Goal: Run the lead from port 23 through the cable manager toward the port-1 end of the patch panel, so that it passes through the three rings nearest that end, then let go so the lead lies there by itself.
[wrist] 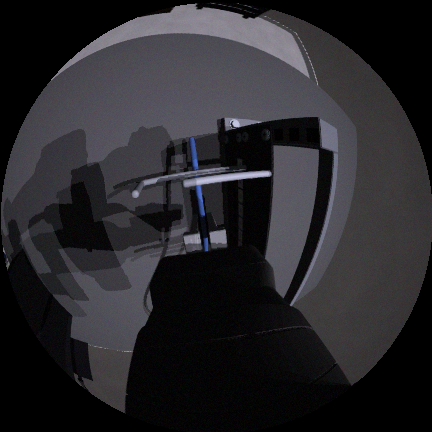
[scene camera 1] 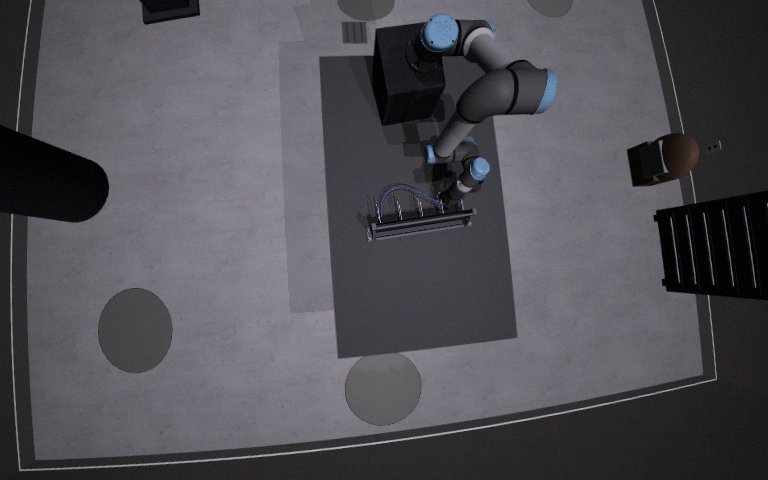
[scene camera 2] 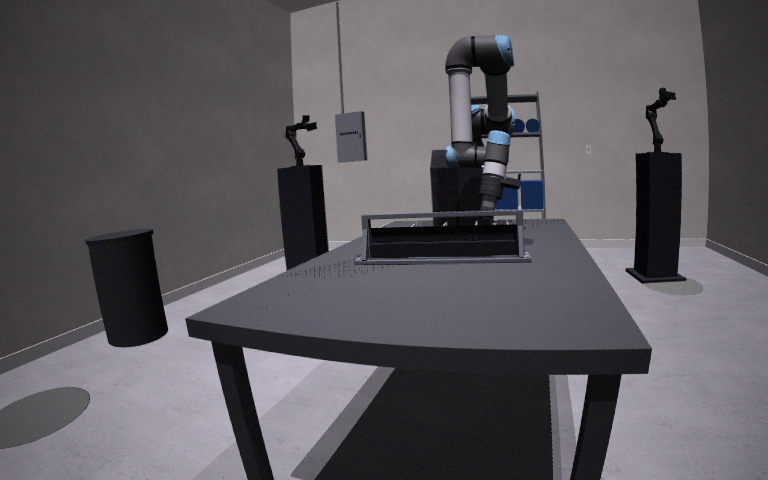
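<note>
The blue lead [scene camera 1: 400, 186] [wrist: 201, 202] arcs from the panel's left end in scene camera 1 to my gripper near its right end. My gripper [scene camera 1: 444, 200] [wrist: 202, 222] is shut on the lead, low beside the rings at the panel's right part. In the wrist view the lead runs from the fingertips across the pale bars of a ring [wrist: 227, 178] toward the panel's far end. Whether it lies inside that ring is unclear. Several rings stand along the patch panel [scene camera 1: 419, 220] [scene camera 2: 444, 249]. In scene camera 2 the panel frame hides the fingertips and rings. Port numbers are unreadable.
The panel's frame [scene camera 2: 441, 215] rises beside the rings and stands on the dark table [scene camera 1: 419, 294] [scene camera 2: 430, 305]. The arm's black pedestal [scene camera 1: 404, 73] stands behind the panel. Two small arms on dark stands [scene camera 2: 303, 215] [scene camera 2: 656, 215] and a black bin [scene camera 2: 129, 288] stand off the table.
</note>
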